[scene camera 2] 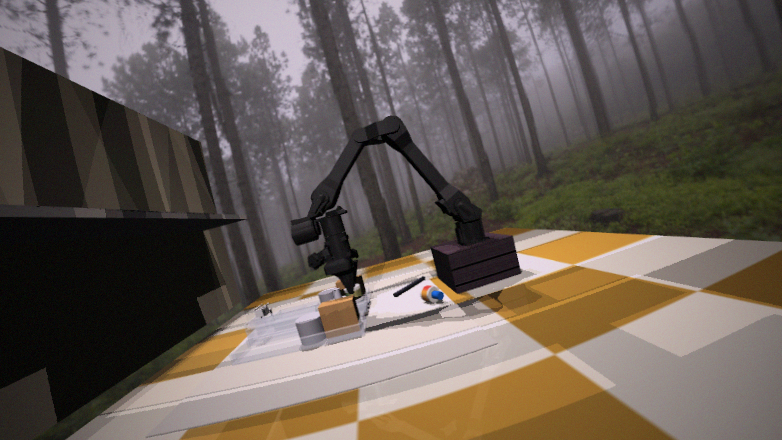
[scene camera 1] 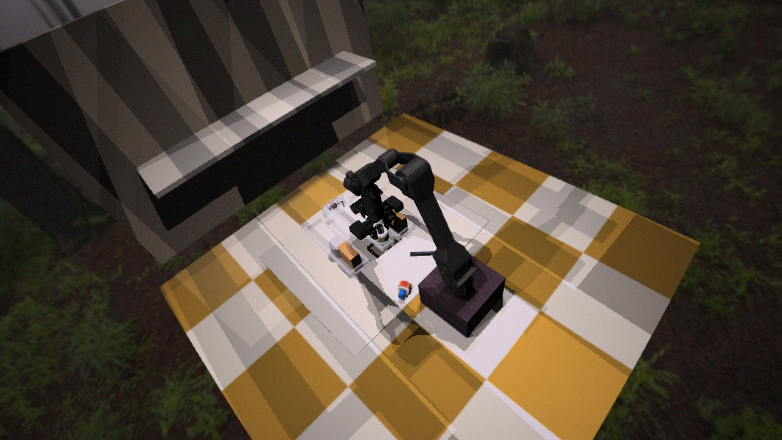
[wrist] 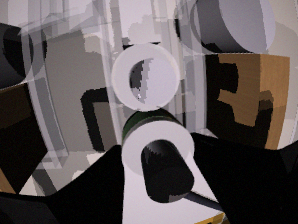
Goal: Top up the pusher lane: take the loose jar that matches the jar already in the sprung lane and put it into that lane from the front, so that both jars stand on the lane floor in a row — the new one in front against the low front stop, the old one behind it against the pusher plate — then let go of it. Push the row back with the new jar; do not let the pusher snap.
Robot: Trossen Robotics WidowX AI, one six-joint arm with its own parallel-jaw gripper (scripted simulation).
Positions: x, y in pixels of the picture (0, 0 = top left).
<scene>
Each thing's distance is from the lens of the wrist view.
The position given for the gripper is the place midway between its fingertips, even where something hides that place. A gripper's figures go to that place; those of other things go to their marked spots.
gripper (wrist: 155, 145): 10 cm
white-lidded jar (wrist: 156, 149): 8 cm
white-lidded jar (wrist: 145, 77): 7 cm
brown box (wrist: 244, 91): 11 cm
</scene>
